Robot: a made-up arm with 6 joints. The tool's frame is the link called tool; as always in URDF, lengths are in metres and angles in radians. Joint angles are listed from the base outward. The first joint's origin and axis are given. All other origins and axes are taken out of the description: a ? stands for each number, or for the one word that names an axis. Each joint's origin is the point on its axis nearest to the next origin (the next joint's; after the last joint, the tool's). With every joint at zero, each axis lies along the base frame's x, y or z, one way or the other. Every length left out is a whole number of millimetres.
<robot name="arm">
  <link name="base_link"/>
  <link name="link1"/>
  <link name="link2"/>
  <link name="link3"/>
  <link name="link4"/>
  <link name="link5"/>
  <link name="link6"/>
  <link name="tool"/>
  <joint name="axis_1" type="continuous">
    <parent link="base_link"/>
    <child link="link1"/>
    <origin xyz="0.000 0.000 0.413" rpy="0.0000 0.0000 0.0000"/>
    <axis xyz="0 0 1"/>
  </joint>
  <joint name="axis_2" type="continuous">
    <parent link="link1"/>
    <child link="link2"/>
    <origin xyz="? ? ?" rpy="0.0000 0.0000 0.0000"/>
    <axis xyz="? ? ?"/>
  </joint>
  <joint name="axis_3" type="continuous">
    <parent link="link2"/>
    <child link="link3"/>
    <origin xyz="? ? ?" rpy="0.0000 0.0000 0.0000"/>
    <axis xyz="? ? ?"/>
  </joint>
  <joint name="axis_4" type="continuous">
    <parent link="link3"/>
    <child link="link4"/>
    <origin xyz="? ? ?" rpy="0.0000 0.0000 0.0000"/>
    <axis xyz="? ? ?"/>
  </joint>
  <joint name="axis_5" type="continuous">
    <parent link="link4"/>
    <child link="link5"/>
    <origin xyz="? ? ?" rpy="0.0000 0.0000 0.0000"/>
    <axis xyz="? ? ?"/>
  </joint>
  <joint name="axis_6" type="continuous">
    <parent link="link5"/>
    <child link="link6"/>
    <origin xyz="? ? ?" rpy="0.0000 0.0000 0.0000"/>
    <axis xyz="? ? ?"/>
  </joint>
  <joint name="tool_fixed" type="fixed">
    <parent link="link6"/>
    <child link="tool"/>
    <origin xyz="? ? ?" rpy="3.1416 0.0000 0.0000"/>
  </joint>
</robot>
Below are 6 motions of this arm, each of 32 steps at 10 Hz.
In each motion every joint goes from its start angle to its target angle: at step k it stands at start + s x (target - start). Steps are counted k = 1, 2, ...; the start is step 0. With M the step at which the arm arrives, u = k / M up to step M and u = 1 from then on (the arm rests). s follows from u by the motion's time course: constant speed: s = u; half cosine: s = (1 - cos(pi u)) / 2; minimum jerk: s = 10 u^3 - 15 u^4 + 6 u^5.
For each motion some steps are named. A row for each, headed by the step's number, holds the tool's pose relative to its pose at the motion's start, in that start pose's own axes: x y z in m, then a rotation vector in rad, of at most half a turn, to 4 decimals.
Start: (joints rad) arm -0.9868 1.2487 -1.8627 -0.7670 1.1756 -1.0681
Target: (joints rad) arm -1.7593 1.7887 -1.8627 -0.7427 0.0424 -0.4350
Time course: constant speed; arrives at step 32
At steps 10, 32:
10: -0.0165 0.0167 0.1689 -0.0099 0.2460 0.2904
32: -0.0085 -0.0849 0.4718 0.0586 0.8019 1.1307

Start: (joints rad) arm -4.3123 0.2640 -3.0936 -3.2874 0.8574 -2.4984
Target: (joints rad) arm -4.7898 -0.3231 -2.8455 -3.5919 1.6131 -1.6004
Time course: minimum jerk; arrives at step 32
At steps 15, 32:
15: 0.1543 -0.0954 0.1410 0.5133 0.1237 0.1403
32: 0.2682 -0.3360 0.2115 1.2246 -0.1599 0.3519

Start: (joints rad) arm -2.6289 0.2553 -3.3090 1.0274 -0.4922 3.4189
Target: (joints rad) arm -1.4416 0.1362 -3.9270 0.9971 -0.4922 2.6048
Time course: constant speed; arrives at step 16
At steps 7, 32:
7: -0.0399 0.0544 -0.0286 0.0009 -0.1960 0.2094
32: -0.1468 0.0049 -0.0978 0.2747 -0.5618 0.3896

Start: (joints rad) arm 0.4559 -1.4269 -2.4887 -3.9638 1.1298 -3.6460
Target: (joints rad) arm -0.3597 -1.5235 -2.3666 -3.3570 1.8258 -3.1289
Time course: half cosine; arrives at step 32
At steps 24, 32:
24: 0.5037 -0.1582 0.2110 -0.1806 0.8240 0.8363
32: 0.5925 -0.1809 0.2056 -0.1883 0.9497 0.9856

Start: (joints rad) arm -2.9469 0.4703 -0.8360 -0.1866 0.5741 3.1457
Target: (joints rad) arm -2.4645 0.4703 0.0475 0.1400 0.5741 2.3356
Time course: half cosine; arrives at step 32
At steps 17, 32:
17: 0.1871 0.1158 0.0984 -0.1219 0.4661 -0.5545
32: 0.3712 0.1207 0.1113 -0.2345 0.8675 -0.9076

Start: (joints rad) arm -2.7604 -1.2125 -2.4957 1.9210 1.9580 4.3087
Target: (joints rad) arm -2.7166 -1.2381 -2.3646 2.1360 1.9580 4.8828
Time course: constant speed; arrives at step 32
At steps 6, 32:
6: 0.0051 0.0017 -0.0068 -0.0277 0.0433 0.1054
32: 0.0260 0.0073 -0.0402 -0.0979 0.2603 0.5539

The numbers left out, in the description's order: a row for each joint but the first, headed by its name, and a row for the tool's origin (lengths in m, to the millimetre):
axis_2: xyz 0.000 0.000 0.000, axis 0 1 0
axis_3: xyz 0.083 0.000 0.443, axis 0 1 0
axis_4: xyz 0.063 0.000 -0.277, axis 0 0 -1
axis_5: xyz 0.000 0.000 0.000, axis 0 1 0
axis_6: xyz 0.107 0.000 -0.136, axis 0 0 -1
tool: xyz 0.000 0.000 0.000

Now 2 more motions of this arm.
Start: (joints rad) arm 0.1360 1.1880 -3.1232 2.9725 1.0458 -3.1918
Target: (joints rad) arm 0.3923 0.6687 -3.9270 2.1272 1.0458 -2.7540
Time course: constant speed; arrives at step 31
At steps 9, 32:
9: 0.1797 -0.0173 0.1592 0.1556 0.3843 -0.0193
32: 0.6850 0.0392 0.2577 0.2965 1.1225 -0.3925

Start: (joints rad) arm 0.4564 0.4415 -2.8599 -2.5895 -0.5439 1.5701
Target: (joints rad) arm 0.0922 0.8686 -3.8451 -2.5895 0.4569 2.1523
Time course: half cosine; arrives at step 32
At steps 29, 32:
29: -0.1021 0.2115 -0.1361 -1.4000 0.5575 0.0949
32: -0.1022 0.2128 -0.1442 -1.4229 0.5837 0.0908

